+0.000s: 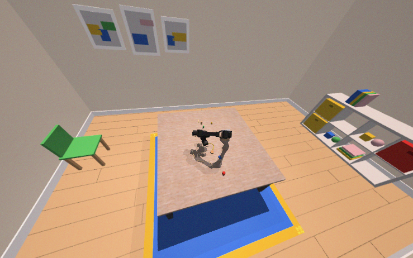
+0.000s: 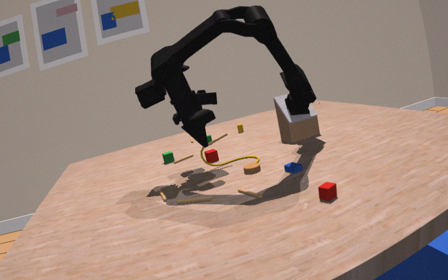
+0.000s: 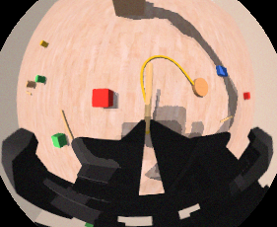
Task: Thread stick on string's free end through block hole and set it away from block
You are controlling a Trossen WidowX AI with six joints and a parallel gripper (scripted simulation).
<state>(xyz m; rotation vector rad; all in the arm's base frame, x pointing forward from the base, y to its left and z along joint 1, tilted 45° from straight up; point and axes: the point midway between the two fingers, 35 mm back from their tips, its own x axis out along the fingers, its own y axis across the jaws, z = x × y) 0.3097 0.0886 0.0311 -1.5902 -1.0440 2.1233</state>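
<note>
Now: gripper tip 11 cm short of the green cube, 20 cm to the left of it and 5 cm above it. From my gripper tip the other things lie so: blue block (16 cm behind, 19 cm to the left, 5 cm below); round wooden button (8 cm behind, 11 cm to the left, 6 cm below); thin wooden stick (1 cm behind).
</note>
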